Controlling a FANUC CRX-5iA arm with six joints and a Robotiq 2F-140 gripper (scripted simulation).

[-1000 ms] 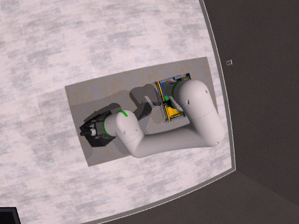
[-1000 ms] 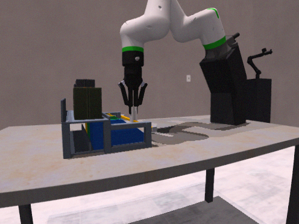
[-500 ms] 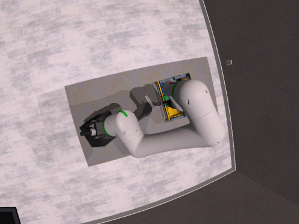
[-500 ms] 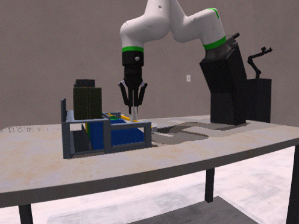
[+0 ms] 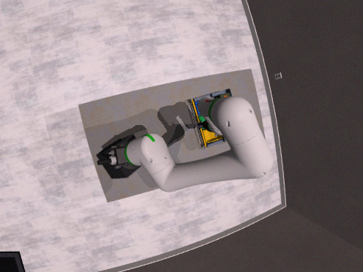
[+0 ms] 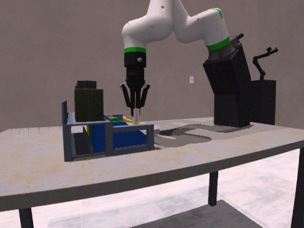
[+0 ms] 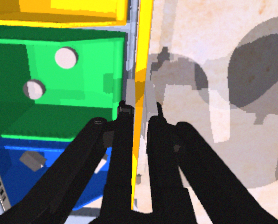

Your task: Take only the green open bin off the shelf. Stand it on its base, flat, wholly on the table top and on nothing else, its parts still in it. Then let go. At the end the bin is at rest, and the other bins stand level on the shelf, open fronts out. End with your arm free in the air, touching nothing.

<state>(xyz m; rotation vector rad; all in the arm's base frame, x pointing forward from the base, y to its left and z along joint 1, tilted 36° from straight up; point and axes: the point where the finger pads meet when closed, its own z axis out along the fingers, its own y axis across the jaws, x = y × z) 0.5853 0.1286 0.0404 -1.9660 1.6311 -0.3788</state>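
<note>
Now: hand 10 cm short of the green open bin, 5 cm above it and 3 cm to the right of it. Also, from my hand: thin yellow rod (3 cm below); then blue bin (14 cm to the left, 7 cm ahead, 5 cm below); then yellow bin (13 cm ahead, 8 cm to the right, 5 cm below).
</note>
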